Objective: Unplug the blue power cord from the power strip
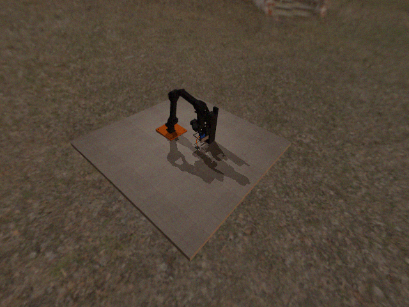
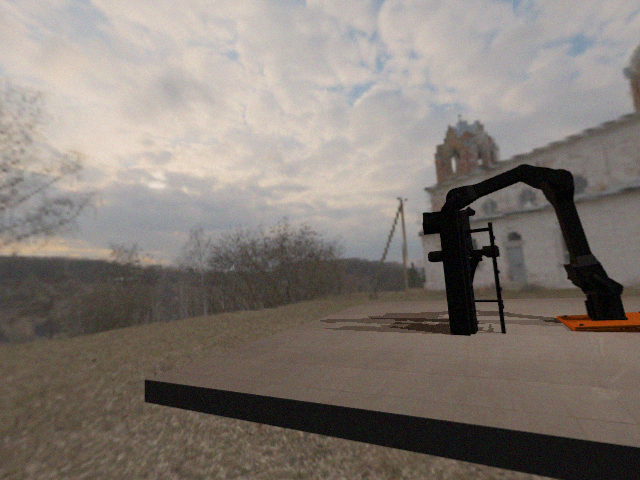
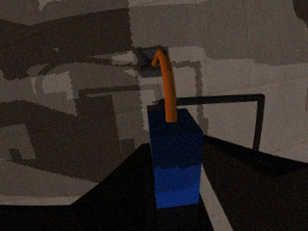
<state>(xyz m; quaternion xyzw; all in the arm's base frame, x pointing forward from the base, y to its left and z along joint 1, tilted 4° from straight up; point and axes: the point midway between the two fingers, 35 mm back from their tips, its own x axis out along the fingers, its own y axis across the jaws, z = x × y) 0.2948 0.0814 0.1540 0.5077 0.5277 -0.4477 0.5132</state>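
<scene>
Now: the blue plug 30 mm to the left of my gripper tip. Also, from my gripper tip: black power strip: 110 mm to the left, 20 mm above.
</scene>
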